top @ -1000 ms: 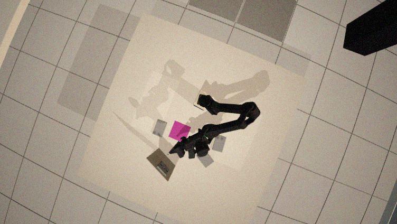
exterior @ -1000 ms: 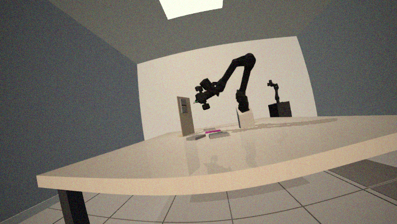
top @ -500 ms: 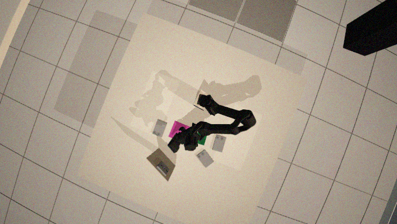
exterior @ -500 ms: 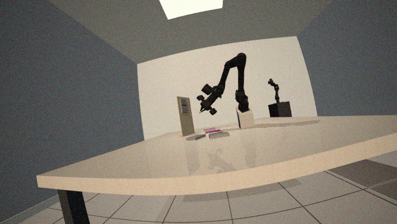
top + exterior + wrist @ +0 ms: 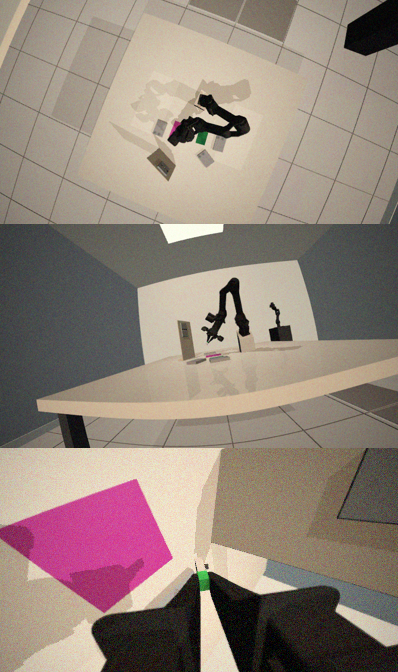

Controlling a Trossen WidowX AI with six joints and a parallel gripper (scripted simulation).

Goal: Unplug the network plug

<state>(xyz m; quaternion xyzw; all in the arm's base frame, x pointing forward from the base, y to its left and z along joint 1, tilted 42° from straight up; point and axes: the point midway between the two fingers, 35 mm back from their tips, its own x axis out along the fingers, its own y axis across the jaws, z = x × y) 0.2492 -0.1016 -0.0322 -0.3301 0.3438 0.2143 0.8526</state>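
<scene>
My gripper tip is 3 cm past the magenta square, 2 cm to the right of it and 11 cm above it. The rest, counted from my gripper tip: upright panel 18 cm ahead, 1 cm to the right, 4 cm above; then network plug 1 cm ahead; then green square 3 cm behind, 17 cm to the left, 11 cm below.
</scene>
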